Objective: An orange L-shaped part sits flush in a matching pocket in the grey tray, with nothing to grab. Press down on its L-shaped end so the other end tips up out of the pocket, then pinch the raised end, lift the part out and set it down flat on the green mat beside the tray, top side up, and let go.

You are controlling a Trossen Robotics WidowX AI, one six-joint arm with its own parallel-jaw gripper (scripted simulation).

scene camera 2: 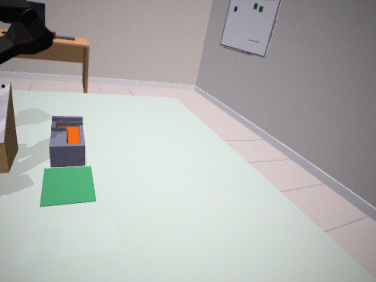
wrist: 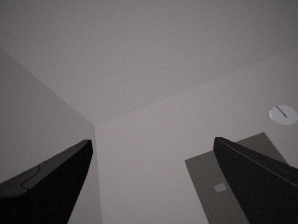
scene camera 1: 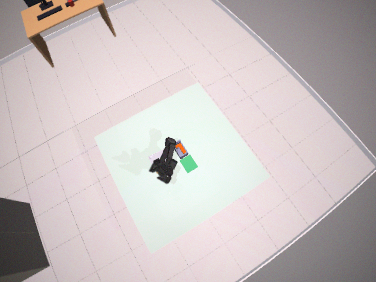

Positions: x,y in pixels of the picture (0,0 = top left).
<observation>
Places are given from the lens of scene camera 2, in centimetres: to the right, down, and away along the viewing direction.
green mat (scene camera 2: pixel 67 185): -30, 11, 58
</observation>
